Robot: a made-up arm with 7 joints.
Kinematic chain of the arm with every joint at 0, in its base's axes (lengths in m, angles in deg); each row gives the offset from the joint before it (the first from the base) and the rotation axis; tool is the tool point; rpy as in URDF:
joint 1: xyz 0 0 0 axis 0.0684 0.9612 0.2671
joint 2: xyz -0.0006 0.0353 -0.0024 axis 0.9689 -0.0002 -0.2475
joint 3: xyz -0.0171 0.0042 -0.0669 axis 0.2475 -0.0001 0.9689
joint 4: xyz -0.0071 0 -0.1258 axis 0.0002 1 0
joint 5: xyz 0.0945 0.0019 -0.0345 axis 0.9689 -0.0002 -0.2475
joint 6: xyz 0.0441 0 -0.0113 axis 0.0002 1 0
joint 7: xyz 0.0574 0 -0.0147 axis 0.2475 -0.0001 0.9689
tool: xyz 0 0 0 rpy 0 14.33 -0.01
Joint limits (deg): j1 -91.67..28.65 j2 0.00..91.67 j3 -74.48..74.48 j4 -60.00..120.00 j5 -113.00..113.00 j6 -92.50..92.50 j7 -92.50..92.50
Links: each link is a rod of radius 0.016 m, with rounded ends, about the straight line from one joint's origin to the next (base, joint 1, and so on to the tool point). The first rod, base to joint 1, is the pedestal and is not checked.
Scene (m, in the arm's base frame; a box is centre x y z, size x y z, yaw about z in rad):
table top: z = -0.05
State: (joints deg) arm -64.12 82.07 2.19 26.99 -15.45 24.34 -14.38
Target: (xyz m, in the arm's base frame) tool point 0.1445 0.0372 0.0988
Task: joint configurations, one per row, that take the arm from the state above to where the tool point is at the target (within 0.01 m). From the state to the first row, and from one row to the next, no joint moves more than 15 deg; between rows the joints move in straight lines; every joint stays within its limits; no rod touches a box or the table.
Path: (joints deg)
1: -62.40 82.00 1.77 13.92 -15.51 20.72 -14.38
2: -60.69 81.93 1.36 0.85 -15.57 17.11 -14.38
3: -58.97 81.86 0.94 -12.21 -15.62 13.49 -14.38
4: -57.26 81.79 0.53 -25.28 -15.68 9.88 -14.38
5: -55.54 81.72 0.11 -38.35 -15.74 6.26 -14.38
6: -53.82 81.65 -0.31 -51.42 -15.80 2.65 -14.38

